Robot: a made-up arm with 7 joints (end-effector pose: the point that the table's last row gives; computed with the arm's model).
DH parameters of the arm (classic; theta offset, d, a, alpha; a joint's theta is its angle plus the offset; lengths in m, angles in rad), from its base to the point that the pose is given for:
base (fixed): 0 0 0 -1.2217
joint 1: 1.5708 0 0 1.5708
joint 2: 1.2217 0 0 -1.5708
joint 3: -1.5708 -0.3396 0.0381 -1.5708
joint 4: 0 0 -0.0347 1.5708
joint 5: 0 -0.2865 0 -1.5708
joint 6: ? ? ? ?
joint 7: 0 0 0 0
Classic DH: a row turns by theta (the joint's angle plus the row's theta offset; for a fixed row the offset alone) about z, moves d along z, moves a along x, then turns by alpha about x.
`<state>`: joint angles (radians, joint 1 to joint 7).
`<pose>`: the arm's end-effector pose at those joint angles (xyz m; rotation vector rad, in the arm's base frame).
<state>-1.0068 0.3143 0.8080 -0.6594 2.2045 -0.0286 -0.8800</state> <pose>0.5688 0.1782 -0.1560 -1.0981 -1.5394 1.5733</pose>
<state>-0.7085 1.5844 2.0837 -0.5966 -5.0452 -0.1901 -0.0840</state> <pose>-0.0270 0.6080 0.1181 0.4015 1.8528 -1.2855</pose>
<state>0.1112 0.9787 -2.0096 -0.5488 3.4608 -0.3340 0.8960</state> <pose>-0.1300 0.4161 -0.4444 0.7488 -0.8016 2.2244</pose>
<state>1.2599 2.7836 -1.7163 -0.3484 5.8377 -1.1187 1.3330</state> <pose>0.3815 0.4046 0.2945 0.9139 2.0221 -0.3844</pose>
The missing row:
joint 6: 0 0 0 1.5708
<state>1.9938 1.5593 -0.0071 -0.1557 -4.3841 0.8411 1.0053</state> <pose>-0.2222 0.5360 0.2452 2.1516 -0.0235 1.7441</pose>
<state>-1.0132 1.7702 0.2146 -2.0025 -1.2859 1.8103 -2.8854</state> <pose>0.1376 0.1489 0.3462 1.1026 1.5756 0.2566</pose>
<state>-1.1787 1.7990 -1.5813 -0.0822 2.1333 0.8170 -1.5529</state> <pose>0.0947 0.5962 0.1750 1.0021 -0.2096 -0.1349</pose>
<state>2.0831 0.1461 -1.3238 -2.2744 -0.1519 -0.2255 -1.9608</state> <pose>-0.1402 -0.2834 -0.1026 0.2754 -0.8669 -1.0907</pose>
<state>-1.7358 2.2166 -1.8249 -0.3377 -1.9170 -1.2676 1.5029</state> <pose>-0.0835 0.5986 0.1759 0.5609 0.4492 -0.1157</pose>
